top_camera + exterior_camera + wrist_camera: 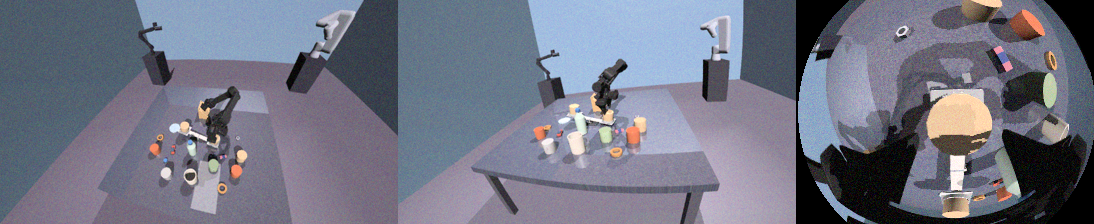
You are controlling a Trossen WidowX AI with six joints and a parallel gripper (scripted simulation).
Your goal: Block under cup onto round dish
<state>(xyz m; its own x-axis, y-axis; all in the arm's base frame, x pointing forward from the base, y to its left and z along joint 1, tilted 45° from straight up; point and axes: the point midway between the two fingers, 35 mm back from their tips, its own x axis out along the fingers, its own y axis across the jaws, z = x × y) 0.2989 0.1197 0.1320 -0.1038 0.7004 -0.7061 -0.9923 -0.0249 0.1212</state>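
Right now my gripper tip is 6 cm above the pale green block. Also, from my gripper tip: tan cup: 4 cm below, 2 cm to the left; small balance: 14 cm to the right, 6 cm below, 1 cm behind; hex nut: 18 cm to the left, 9 cm below, 9 cm behind.
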